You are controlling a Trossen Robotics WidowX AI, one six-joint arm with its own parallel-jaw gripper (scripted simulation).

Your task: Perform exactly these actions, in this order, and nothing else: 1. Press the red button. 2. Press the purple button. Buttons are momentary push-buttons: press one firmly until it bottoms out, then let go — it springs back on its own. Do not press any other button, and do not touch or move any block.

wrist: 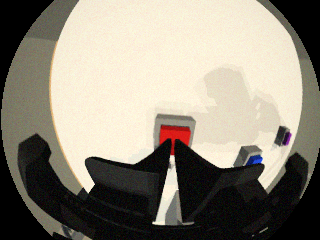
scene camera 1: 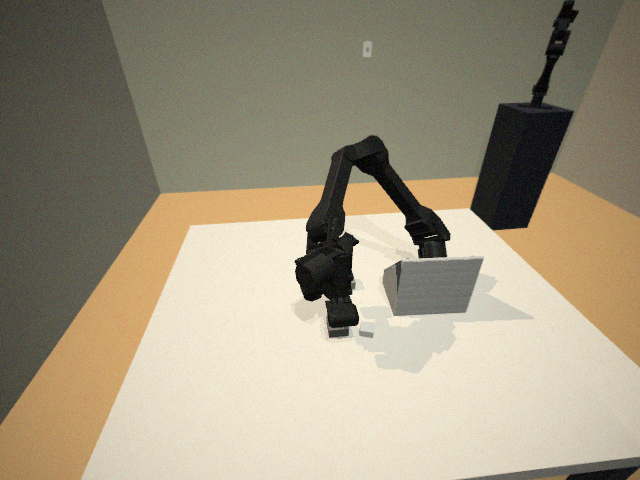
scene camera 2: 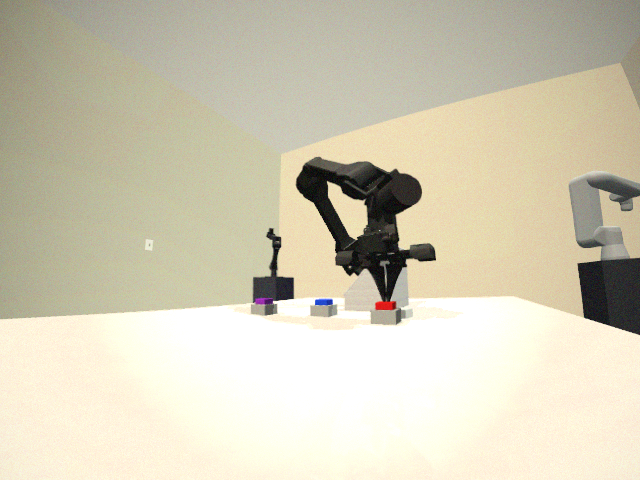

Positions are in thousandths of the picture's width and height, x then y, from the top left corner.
gripper: wrist 539, 594; scene camera 1 526, 664; scene camera 2 604, 628
